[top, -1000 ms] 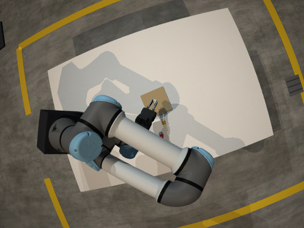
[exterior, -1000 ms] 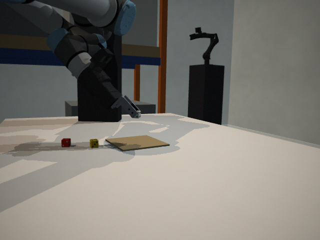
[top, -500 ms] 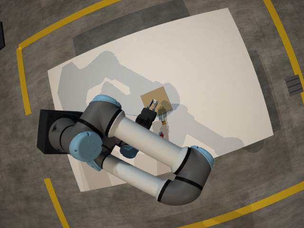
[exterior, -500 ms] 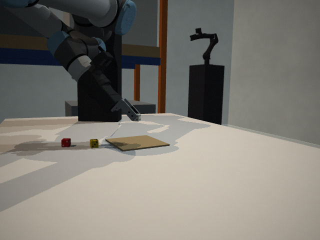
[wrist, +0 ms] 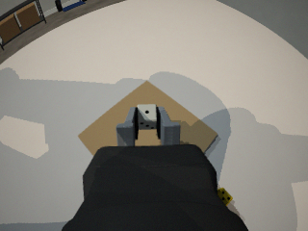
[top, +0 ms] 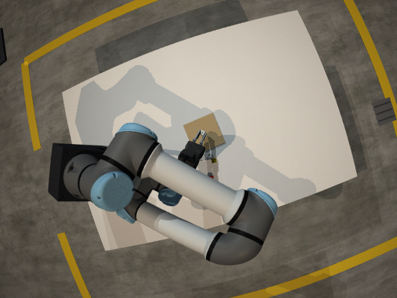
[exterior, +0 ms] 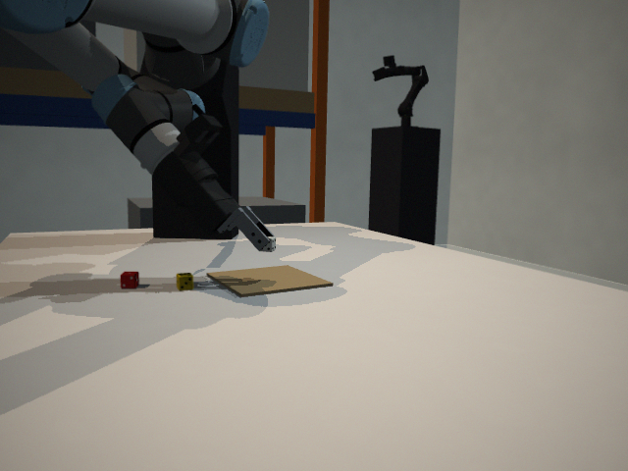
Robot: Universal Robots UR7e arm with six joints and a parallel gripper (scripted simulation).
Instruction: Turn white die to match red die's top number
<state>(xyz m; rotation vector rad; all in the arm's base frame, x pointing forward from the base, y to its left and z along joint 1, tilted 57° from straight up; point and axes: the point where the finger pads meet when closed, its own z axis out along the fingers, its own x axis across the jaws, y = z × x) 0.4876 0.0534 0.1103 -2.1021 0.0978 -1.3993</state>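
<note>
Right now my hand is 6 cm above the tan mat, 1 cm to the right of it and 1 cm short of it. Round my hand: yellow die: 11 cm to the right, 6 cm below, 1 cm ahead; red die: 18 cm to the right, 6 cm below, 3 cm behind; white die: 1 cm to the left, 1 cm below, 1 cm ahead.
</note>
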